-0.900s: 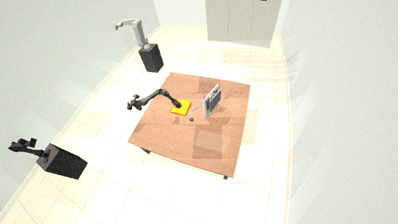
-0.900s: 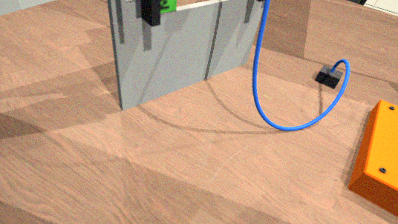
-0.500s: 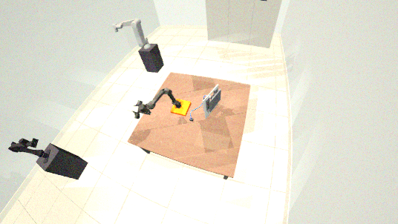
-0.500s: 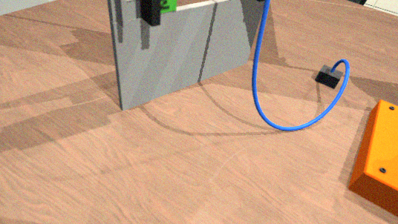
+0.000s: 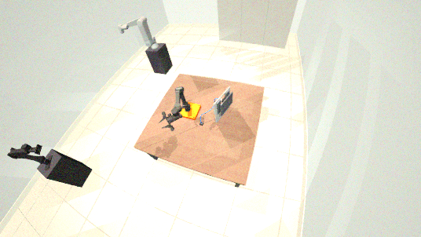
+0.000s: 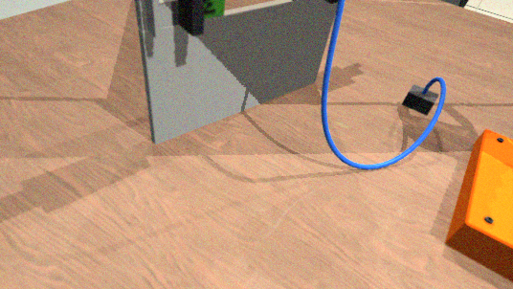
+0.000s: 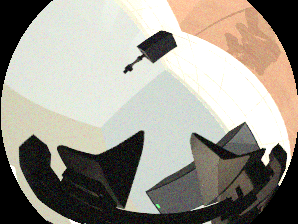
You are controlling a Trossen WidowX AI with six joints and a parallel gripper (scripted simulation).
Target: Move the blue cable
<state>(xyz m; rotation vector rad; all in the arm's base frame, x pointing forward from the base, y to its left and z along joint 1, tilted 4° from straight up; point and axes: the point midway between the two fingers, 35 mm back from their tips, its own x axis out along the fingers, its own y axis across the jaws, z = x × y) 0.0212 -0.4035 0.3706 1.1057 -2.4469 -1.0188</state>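
Now: the plug 500 mm to the left of my gripper tip, 420 mm ahead of it and 90 mm below it. The rest, counted from my gripper tip: black anchor block: 360 mm below, 330 mm to the left, 220 mm ahead.
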